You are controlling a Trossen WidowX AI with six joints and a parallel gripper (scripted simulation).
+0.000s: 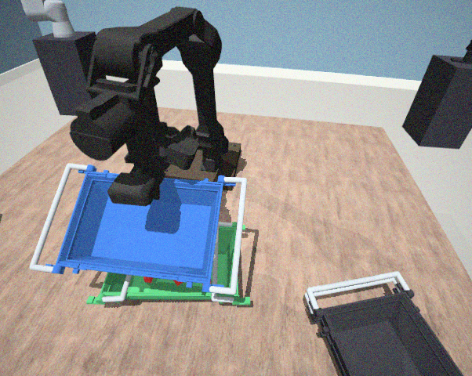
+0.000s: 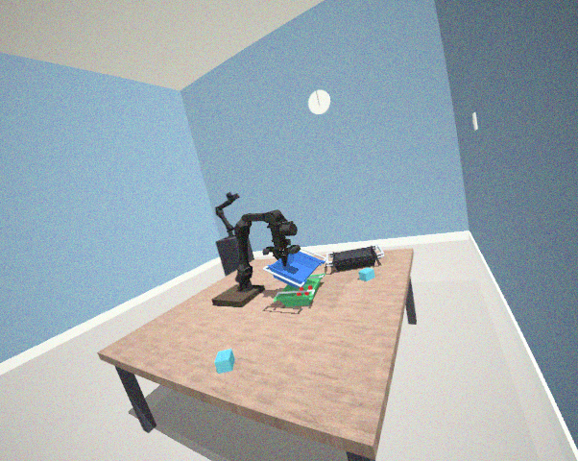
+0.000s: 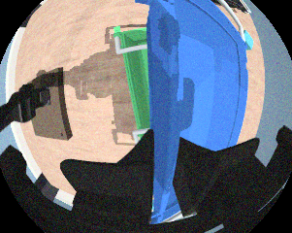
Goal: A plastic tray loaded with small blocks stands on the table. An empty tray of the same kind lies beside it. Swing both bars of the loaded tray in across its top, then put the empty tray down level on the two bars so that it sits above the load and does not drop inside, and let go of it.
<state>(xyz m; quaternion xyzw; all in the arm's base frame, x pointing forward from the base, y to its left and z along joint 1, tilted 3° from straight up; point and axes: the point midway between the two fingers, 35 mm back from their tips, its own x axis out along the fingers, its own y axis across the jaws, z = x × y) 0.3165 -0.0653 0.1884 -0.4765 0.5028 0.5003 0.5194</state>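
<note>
My gripper tip is now 7 cm short of the blue tray.
</note>
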